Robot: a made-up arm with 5 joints.
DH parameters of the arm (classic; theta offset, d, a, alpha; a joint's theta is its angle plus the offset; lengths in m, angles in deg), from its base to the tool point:
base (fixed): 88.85 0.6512 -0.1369 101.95
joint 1: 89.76 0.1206 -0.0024 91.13
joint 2: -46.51 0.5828 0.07 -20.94
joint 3: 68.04 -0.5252 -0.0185 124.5
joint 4: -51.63 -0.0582 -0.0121 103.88
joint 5: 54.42 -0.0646 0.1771 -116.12
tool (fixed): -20.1 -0.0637 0 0
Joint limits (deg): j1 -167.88..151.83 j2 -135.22..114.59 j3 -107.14..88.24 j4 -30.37..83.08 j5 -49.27..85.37
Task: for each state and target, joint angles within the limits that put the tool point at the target. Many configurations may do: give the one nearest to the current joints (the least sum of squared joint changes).
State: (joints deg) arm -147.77 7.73 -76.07 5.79 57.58
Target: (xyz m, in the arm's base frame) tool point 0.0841 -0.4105 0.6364
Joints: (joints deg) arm -114.34 -17.55 -101.57 10.19 85.37
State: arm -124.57 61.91 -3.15 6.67 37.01
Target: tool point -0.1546 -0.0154 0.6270
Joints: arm -110.66 44.42 -8.36 2.65 37.69
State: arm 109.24 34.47 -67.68 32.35 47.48
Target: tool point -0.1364 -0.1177 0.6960
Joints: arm 99.23 52.33 -92.36 71.08 73.11
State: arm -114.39 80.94 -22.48 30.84 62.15
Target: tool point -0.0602 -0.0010 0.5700
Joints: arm -127.65 52.53 1.53 26.42 18.12
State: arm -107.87 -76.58 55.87 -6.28 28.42
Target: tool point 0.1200 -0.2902 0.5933
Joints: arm -68.83 -71.33 57.58 22.02 12.14
